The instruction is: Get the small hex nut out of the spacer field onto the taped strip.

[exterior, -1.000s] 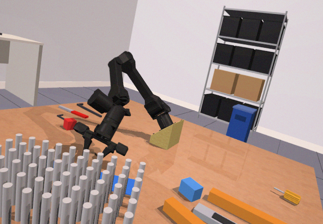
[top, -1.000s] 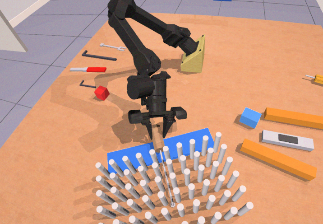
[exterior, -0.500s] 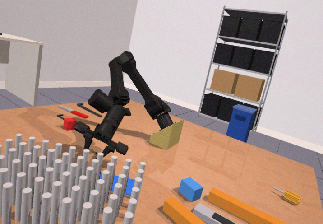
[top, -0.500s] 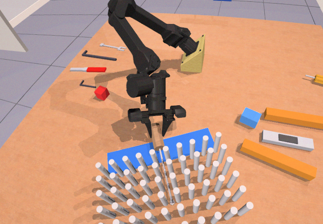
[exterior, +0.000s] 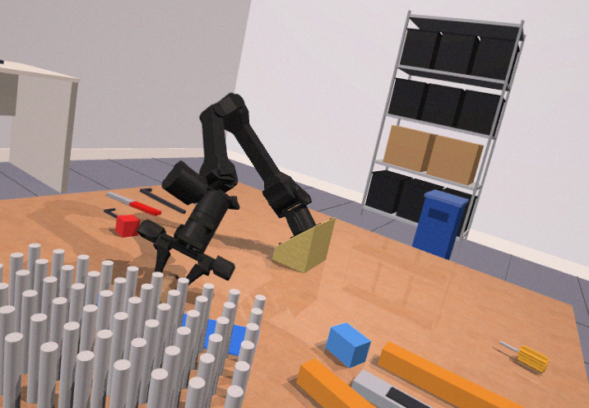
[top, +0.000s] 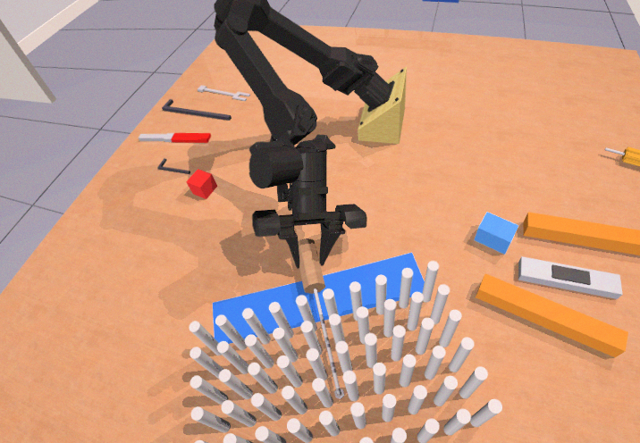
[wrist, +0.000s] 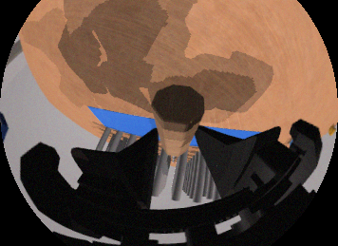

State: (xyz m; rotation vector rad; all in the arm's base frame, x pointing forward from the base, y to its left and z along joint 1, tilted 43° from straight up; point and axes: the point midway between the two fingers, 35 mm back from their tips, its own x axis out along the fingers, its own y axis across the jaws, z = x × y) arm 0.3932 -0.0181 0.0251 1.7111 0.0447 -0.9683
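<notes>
The blue taped strip lies 50 mm ahead of my gripper tip, 30 mm to the left of it and 20 mm below it. The rest, counted from my gripper tip: hex nut: 180 mm ahead, 110 mm to the left, 20 mm below; then hook tool: 90 mm ahead, 60 mm to the left, 10 mm below; then red cube: 300 mm to the right, 120 mm behind.
</notes>
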